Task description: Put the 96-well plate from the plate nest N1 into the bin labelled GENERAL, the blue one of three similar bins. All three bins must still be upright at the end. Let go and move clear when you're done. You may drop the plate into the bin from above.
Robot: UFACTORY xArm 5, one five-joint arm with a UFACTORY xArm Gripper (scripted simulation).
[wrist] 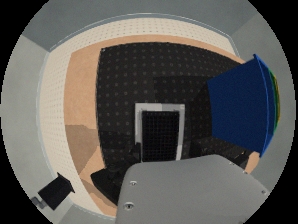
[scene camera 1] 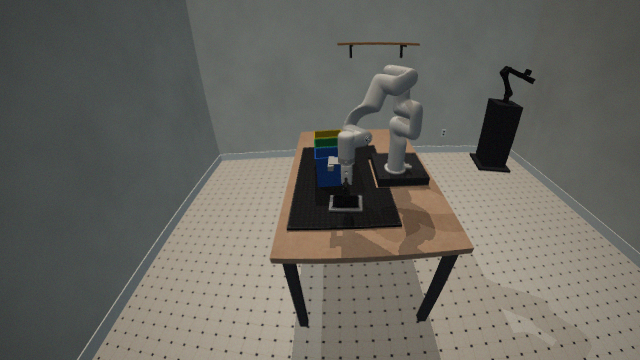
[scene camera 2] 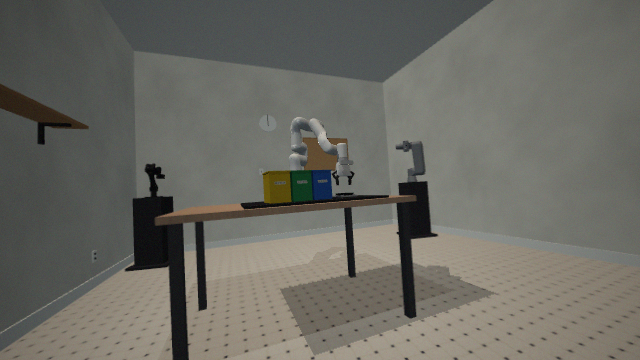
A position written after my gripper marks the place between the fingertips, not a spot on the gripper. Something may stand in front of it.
I see my gripper (wrist: 166, 150), a 96-well plate (wrist: 150, 119), a blue bin (scene camera 1: 325, 178) and a yellow bin (scene camera 2: 277, 189).
The blue bin shows as well in the wrist view (wrist: 242, 112).
